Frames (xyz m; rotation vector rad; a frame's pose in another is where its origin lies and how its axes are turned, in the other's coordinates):
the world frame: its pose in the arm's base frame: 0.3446 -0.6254 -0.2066 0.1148 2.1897 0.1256
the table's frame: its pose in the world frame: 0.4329 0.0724 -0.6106 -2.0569 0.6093 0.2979
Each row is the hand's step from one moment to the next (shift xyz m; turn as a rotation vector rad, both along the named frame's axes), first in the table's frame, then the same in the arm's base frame.
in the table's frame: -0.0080 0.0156 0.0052 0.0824 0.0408 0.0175
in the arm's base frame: 0.0001 -0.0024 0.0181 -0.0902 -0.0250 0.0007
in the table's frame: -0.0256 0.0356 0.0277 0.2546 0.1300 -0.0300
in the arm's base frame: -0.0002 0.0090 0.0511 -0.2447 -0.1482 -0.0282
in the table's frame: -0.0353 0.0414 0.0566 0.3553 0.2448 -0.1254
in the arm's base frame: -0.0057 0.0315 0.0717 -0.3254 -0.3090 -0.0225
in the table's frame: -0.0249 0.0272 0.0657 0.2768 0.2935 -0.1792
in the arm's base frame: -0.0142 0.0444 0.0592 -0.2501 -0.3624 0.0313
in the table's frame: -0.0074 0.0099 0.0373 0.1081 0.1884 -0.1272
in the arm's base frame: -0.0122 0.0267 0.0261 -0.0957 -0.2279 0.0478
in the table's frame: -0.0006 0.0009 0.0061 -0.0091 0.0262 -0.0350
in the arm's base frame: -0.0023 0.0046 0.0034 0.0146 -0.0407 0.0110
